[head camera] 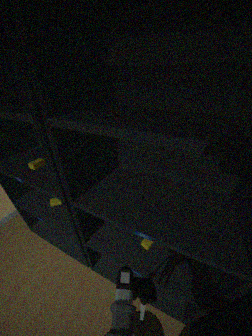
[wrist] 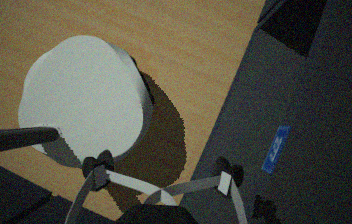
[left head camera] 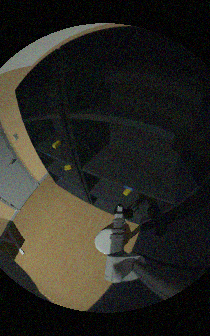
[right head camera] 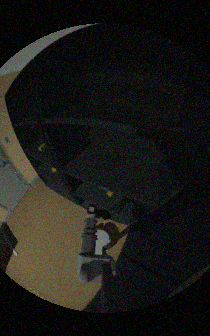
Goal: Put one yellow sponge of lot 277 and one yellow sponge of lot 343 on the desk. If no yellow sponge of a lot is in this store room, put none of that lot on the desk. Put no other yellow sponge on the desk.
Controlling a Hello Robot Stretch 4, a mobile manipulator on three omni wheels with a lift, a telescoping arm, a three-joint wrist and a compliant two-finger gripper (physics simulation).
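Seen in the pictures: gripper, fingertip midpoint: [head camera: 140, 305] [wrist: 163, 167]; robot's base at its link origin: [wrist: 99, 105] [left head camera: 108, 240] [right head camera: 96, 241].
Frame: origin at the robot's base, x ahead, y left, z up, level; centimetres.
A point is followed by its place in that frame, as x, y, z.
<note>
A yellow sponge [head camera: 146, 243] {60.4, -13.9, 55.1} [left head camera: 127, 191] {61.2, -15.8, 55.1} [right head camera: 110, 193] {59.2, -15.2, 54.9} lies on a dark shelf beside a blue label [head camera: 143, 235] {43.3, -7.2, 95.0}. Two other yellow sponges lie further left: one sponge [head camera: 36, 164] {89.7, 74.2, 100.0} [left head camera: 56, 144] {90.2, 74.0, 99.3} [right head camera: 42, 147] {90.4, 73.8, 98.5} on a higher shelf, the other sponge [head camera: 55, 202] {92.7, 73.4, 54.4} [left head camera: 68, 167] {93.7, 71.6, 54.0} [right head camera: 54, 170] {91.9, 73.2, 52.5} below it. My gripper [wrist: 163, 167] {26.6, -8.7, 56.2} is open and empty, with its fingers apart over the wooden floor and the shelf unit's edge. A blue label [wrist: 276, 150] {43.3, -7.2, 49.5} shows on the shelf unit in the wrist view; its number is too blurred to read. I cannot make out the desk.
A white round object [wrist: 82, 95] {0.9, 2.0, 18.7} [left head camera: 103, 241] {-1.1, 7.8, 18.7} stands on the wooden floor [wrist: 200, 55] {37.6, 22.3, -2.8} [head camera: 55, 280] {47.2, 66.4, -2.8}, below my arm. The dark shelf unit has an upright post [head camera: 77, 227] {59.3, 34.8, 70.3} between its bays. A grey panel [left head camera: 17, 175] {59.9, 178.4, 57.3} is at the far left. A dark object [left head camera: 11, 236] is at the lower left.
</note>
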